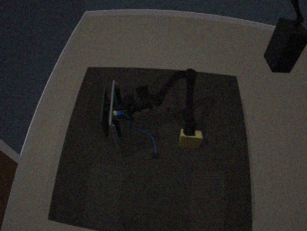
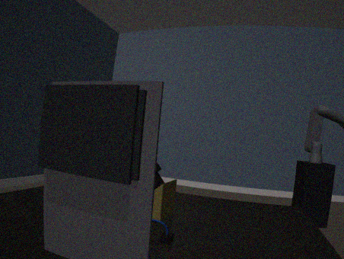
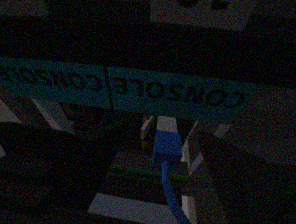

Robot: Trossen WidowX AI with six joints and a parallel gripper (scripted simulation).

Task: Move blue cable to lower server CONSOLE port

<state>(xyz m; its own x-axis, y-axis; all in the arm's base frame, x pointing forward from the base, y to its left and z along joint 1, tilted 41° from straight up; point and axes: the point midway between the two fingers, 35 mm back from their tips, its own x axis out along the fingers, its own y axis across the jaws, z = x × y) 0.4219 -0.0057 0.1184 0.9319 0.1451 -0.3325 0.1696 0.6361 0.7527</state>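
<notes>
Now: the blue plug 1 cm above my gripper tip.
</notes>
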